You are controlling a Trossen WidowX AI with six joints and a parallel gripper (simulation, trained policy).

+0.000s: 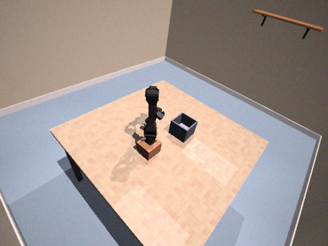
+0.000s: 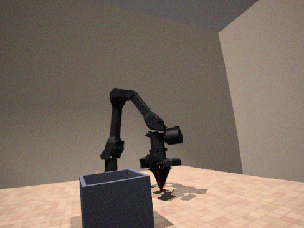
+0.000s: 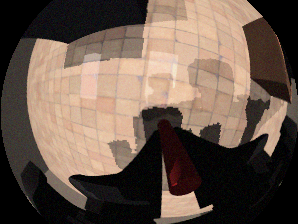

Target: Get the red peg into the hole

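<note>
Now: gripper tip 200 mm to the left of the pale plate and 140 mm short of it. Also, from my gripper tip: red peg 20 mm above.
</note>
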